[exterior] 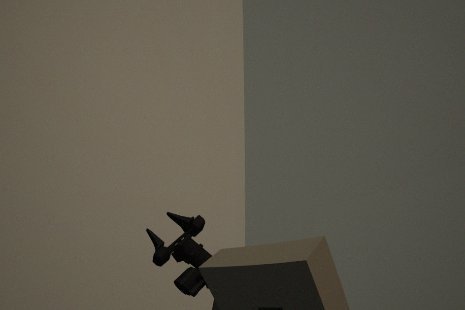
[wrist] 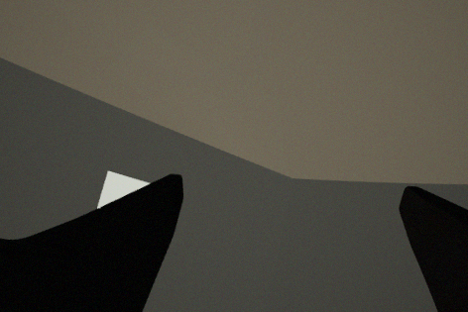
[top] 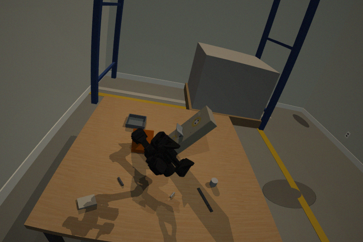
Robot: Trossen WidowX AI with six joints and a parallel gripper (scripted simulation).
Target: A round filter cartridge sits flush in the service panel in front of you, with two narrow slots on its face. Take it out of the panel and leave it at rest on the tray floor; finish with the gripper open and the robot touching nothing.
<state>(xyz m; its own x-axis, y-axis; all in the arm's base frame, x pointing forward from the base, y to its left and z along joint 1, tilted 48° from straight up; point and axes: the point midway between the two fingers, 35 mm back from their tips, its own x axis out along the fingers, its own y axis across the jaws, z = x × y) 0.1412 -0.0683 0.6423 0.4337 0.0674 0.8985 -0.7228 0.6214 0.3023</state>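
The grey filter cartridge is 520 mm to the left of my gripper tip, 210 mm below it and 190 mm ahead of it. The rest, counted from my gripper tip: short dark bar (490 mm below, 250 mm behind, 230 mm to the left); tiny light piece (490 mm below, 170 mm to the left, 50 mm ahead); flat grey block (490 mm below, 400 mm behind, 80 mm to the left).
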